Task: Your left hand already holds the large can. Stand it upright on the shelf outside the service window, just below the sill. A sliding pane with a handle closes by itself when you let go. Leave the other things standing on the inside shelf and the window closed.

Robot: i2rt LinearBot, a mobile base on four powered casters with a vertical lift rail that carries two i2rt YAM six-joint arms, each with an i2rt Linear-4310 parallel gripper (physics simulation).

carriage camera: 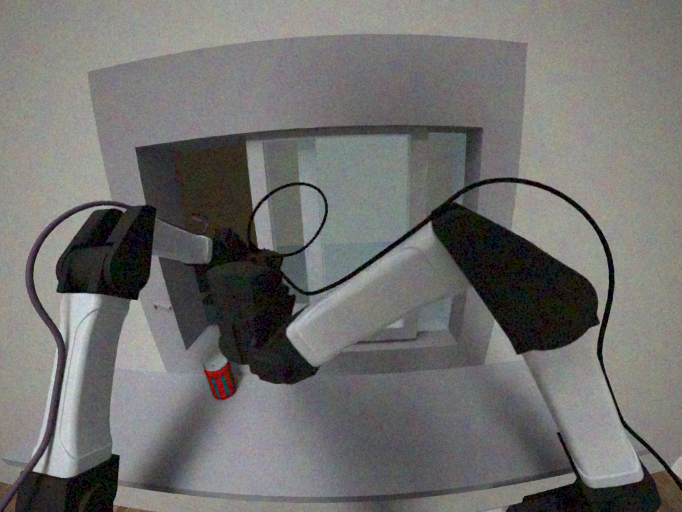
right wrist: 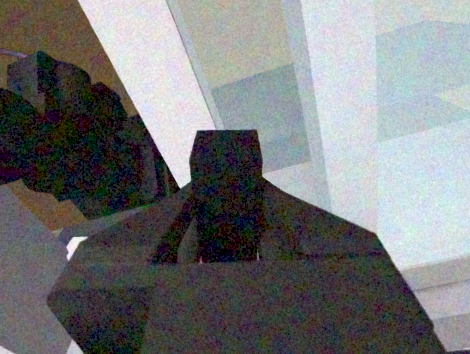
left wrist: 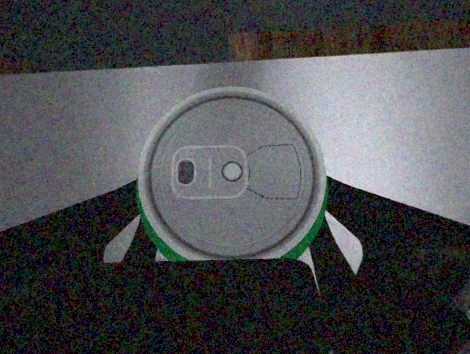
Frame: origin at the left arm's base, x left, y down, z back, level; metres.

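Seen in the pictures: left gripper, fingertip midpoint: [right wrist: 159,190] [left wrist: 232,179]; right gripper, fingertip midpoint: [right wrist: 228,185].
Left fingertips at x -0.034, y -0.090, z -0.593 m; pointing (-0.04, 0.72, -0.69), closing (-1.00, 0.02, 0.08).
A point is followed by its place in that frame.
The large green can [left wrist: 232,220] {x -0.033, y -0.143, z -0.573 m} [right wrist: 145,205] {x -0.021, y -0.094, z -0.554 m} is between the fingers of my left gripper [left wrist: 232,179] {x -0.034, y -0.090, z -0.593 m}, on the far side of the window opening. The left wrist view shows its lid above a pale shelf [left wrist: 390,115] {x -0.180, y 0.019, z -0.654 m}; its base is hidden, so I cannot tell whether it touches. My right gripper [right wrist: 228,185] {x -0.191, y -0.223, z -0.355 m} is shut at the sliding pane [carriage camera: 261,192] {x -0.182, y -0.404, z -0.367 m} [right wrist: 150,75] {x -0.175, y -0.282, z -0.367 m}; the handle between its fingers is hidden. The pane stands open, with a gap on its left. A red can [carriage camera: 221,380] {x -0.064, y -0.039, z -0.278 m} stands upright on the inside shelf [carriage camera: 358,435] {x -0.340, y 0.019, z -0.187 m}.
The window frame [carriage camera: 308,82] {x -0.284, y -0.585, z -0.343 m} surrounds the opening. The left forearm [carriage camera: 181,240] {x -0.043, y -0.335, z -0.303 m} passes in front of the left jamb, and its wrist lies close behind the right gripper body. The sill [carriage camera: 402,355] {x -0.459, y -0.034, z -0.336 m} runs below the panes. Beyond the pale shelf's far edge lies dark and brown ground.
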